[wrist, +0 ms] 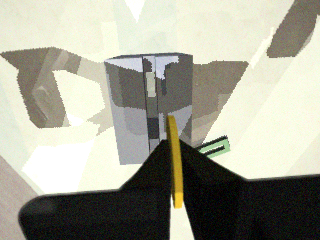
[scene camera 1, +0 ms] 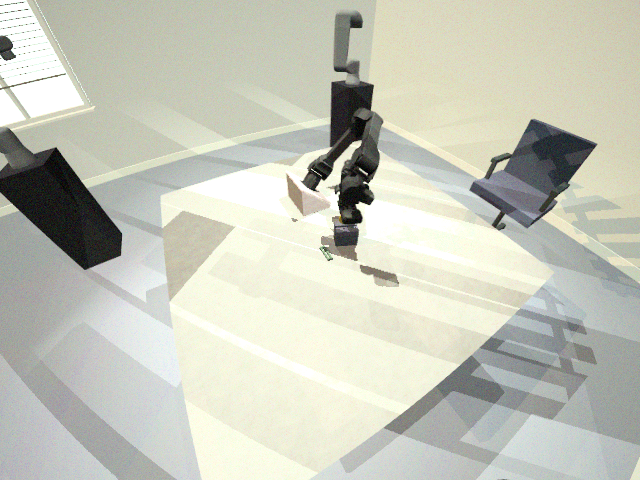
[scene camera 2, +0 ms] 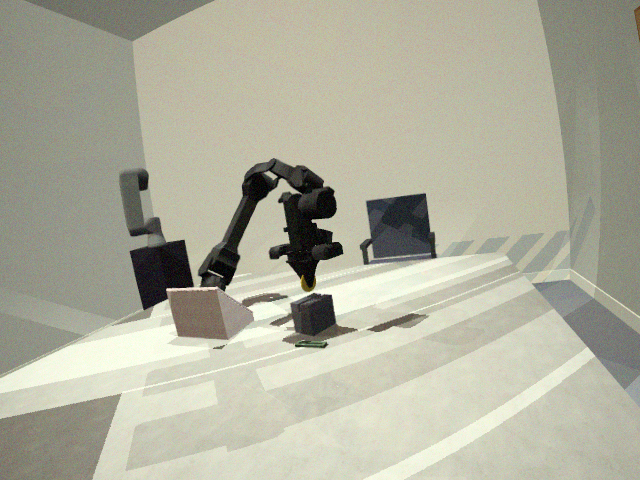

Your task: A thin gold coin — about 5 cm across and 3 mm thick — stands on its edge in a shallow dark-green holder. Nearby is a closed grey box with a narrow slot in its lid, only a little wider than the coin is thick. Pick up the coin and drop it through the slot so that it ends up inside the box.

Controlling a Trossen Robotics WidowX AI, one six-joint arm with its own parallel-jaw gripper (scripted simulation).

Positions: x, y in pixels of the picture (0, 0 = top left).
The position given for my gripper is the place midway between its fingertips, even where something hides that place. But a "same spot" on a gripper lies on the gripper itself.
My gripper shows in the wrist view (170, 146), in scene camera 1 and in scene camera 2. One and the same spot on my gripper: (scene camera 1: 350, 214) is (scene camera 2: 328, 244).
